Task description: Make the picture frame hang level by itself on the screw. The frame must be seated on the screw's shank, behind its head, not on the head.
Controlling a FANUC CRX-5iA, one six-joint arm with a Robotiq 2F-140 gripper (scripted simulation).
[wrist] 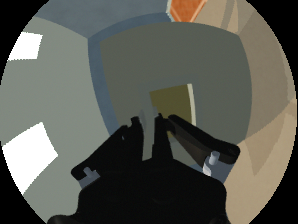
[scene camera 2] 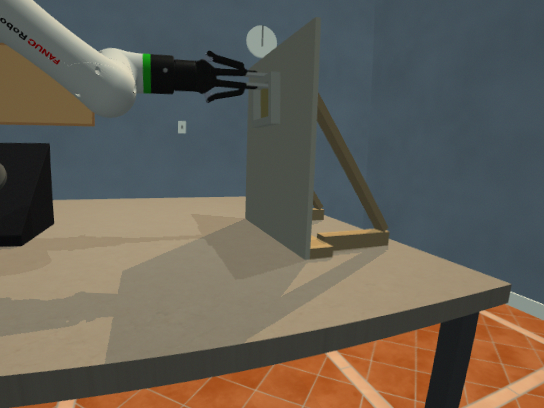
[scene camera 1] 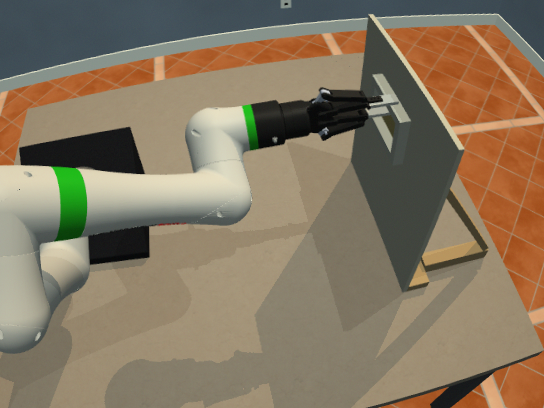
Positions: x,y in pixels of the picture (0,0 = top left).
Scene:
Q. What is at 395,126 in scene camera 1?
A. A pale grey picture frame.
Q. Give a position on a pale grey picture frame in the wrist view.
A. At 183,98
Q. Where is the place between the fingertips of the gripper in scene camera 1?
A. At 395,103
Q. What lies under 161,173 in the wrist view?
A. The gripper.

